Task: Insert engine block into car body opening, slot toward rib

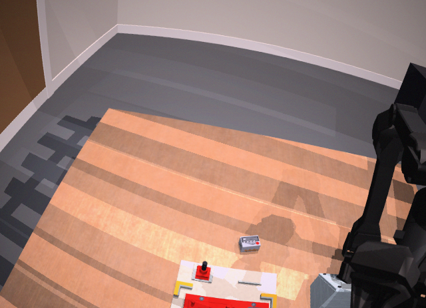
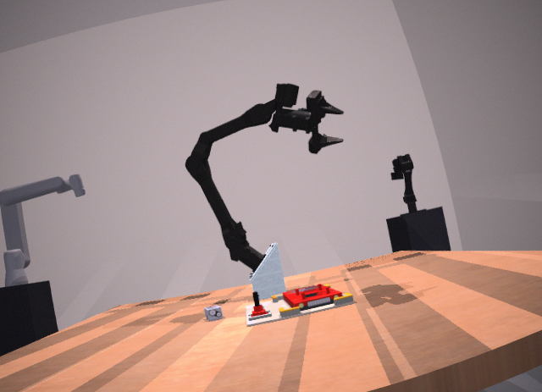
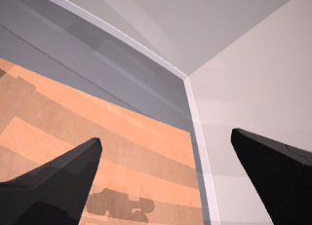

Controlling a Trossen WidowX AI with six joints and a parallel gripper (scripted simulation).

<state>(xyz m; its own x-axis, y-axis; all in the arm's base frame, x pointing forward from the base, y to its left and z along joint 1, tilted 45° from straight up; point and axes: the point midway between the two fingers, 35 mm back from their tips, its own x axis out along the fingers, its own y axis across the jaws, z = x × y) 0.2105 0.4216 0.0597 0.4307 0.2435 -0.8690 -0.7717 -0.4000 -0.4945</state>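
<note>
Right now my gripper tip is 45 cm to the left of the engine block, 43 cm above it and 4 cm short of it.
</note>
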